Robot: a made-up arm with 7 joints. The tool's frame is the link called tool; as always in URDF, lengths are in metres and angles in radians. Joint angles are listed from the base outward. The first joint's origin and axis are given. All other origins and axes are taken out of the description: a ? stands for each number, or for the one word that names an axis. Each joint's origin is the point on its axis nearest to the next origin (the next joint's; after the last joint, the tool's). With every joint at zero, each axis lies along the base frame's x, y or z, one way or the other. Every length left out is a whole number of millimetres.
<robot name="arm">
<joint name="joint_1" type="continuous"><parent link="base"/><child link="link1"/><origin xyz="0 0.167 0.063" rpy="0 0 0"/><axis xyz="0 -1 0"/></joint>
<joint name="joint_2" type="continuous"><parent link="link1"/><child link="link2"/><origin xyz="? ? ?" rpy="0 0 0"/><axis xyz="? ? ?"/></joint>
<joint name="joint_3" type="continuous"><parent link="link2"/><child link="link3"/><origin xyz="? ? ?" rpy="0 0 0"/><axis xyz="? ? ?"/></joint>
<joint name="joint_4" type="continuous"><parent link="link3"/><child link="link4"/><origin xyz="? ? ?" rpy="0 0 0"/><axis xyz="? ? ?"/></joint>
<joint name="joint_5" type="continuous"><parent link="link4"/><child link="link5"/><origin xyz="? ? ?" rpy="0 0 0"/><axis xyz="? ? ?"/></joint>
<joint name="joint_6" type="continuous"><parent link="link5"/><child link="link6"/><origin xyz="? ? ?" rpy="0 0 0"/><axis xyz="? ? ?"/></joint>
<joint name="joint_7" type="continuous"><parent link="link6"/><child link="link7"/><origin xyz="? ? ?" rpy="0 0 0"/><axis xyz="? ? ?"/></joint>
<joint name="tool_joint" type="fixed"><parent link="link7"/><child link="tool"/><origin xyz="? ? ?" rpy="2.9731 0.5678 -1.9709"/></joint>
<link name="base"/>
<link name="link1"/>
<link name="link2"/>
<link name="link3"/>
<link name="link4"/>
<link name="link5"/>
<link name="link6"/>
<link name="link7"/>
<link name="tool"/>
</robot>
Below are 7 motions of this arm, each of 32 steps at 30 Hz.
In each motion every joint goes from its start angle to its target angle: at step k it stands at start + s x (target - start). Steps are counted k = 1, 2, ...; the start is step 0. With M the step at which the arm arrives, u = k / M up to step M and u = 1 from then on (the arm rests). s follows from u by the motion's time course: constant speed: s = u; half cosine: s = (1 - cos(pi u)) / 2; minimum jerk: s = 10 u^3 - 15 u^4 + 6 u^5.
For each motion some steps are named. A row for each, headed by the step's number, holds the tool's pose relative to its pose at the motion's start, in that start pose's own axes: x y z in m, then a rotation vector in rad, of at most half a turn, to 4 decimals.
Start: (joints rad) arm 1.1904 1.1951 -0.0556 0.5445 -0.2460 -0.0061 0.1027
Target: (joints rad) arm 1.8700 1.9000 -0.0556 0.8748 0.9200 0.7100 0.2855
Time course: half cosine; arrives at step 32
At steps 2, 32:
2: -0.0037 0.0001 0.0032 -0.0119 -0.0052 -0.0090
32: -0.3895 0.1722 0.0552 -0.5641 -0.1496 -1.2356

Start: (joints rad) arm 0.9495 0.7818 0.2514 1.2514 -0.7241 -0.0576 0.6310
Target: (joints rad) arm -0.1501 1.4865 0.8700 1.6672 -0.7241 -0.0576 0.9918
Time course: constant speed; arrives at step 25
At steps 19, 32:
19: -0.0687 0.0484 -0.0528 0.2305 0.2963 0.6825
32: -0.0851 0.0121 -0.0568 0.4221 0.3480 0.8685

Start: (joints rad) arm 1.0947 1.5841 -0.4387 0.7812 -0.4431 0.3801 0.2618
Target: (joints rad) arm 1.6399 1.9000 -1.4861 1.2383 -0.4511 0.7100 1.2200
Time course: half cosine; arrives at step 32
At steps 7, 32:
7: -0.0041 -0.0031 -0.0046 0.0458 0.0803 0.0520
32: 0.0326 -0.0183 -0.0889 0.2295 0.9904 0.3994

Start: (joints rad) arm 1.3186 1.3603 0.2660 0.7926 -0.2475 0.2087 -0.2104
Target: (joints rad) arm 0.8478 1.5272 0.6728 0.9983 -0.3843 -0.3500 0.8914
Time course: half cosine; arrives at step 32
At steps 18, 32:
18: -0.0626 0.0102 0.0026 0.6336 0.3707 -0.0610
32: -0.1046 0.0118 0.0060 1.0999 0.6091 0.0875

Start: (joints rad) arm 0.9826 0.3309 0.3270 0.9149 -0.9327 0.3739 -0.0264
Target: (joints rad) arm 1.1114 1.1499 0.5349 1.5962 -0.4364 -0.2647 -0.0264
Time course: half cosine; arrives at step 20
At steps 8, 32:
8: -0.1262 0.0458 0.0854 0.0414 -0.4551 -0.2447
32: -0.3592 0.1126 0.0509 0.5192 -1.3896 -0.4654

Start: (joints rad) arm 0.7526 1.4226 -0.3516 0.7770 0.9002 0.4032 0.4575
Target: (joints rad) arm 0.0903 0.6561 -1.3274 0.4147 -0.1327 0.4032 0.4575
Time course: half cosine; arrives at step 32
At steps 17, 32:
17: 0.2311 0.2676 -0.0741 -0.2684 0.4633 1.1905
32: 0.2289 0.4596 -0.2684 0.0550 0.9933 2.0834

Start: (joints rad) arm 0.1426 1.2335 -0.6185 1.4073 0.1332 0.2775 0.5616
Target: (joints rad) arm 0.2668 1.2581 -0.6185 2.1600 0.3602 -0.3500 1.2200
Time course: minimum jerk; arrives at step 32
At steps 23, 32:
23: -0.0628 -0.1095 -0.1511 1.3387 0.1319 0.1456
32: -0.0666 -0.1152 -0.1777 1.5429 0.1394 0.2389

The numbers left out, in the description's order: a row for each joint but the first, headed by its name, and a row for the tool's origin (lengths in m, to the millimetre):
joint_2: xyz -0.034 0 0.001, axis 1 0 0
joint_3: xyz 0 -0.025 -0.184, axis 0 0 1
joint_4: xyz -0.02 -0.013 0, axis 0 -1 0
joint_5: xyz 0.015 0 -0.28, axis 0 0 1
joint_6: xyz -0.007 -0.012 0, axis 0 1 0
joint_7: xyz 0.051 0 -0.024, axis -1 0 0
tool: xyz 0 -0.026 0.005

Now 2 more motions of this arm.
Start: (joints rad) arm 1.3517 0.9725 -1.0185 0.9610 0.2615 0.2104 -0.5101
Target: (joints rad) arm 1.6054 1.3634 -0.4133 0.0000 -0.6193 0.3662 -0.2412
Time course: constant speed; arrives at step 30
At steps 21, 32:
21: -0.0484 0.3026 0.1515 -0.5065 -0.1912 0.8402
32: -0.0874 0.4186 0.1149 -0.8007 -0.0218 1.0899

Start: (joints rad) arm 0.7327 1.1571 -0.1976 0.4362 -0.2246 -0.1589 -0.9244
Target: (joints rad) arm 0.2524 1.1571 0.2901 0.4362 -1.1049 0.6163 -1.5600
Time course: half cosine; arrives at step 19
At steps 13, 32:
13: 0.0290 0.1242 -0.0069 0.6027 -0.6798 0.6075
32: 0.0277 0.1604 0.0070 0.8318 -0.9362 0.6928

